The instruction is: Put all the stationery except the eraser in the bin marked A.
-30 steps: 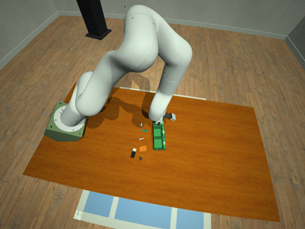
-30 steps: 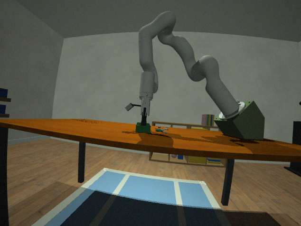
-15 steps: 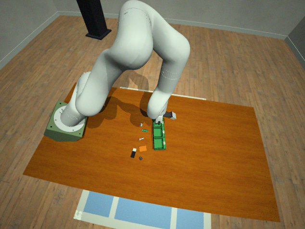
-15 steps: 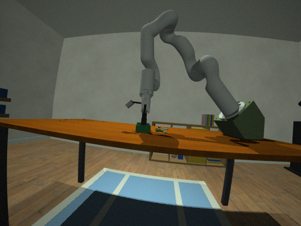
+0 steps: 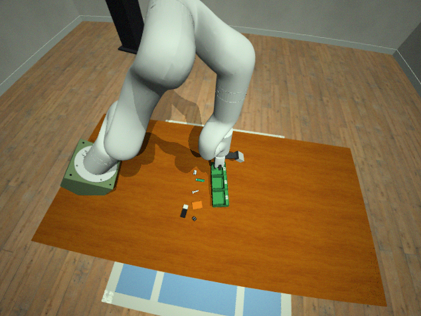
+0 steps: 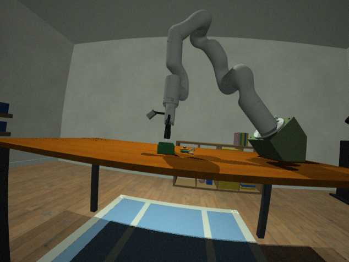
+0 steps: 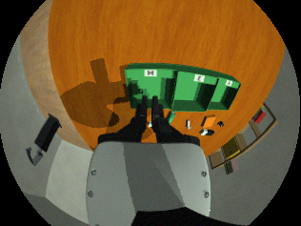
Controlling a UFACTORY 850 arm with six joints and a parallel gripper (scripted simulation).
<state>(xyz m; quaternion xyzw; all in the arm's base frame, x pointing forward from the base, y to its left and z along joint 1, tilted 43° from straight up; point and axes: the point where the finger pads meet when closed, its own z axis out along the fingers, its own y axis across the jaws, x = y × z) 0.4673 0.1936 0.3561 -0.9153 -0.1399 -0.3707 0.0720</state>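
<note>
My hand is 3 cm past the orange pad, 23 cm to the left of it and 9 cm above it. From my hand the other things lie so: green bin (4 cm ahead, 8 cm to the right, 7 cm below); then green cylinder (7 cm behind, 10 cm to the right, 9 cm below); then grey-white thing (12 cm behind, 7 cm to the right, 8 cm below).
</note>
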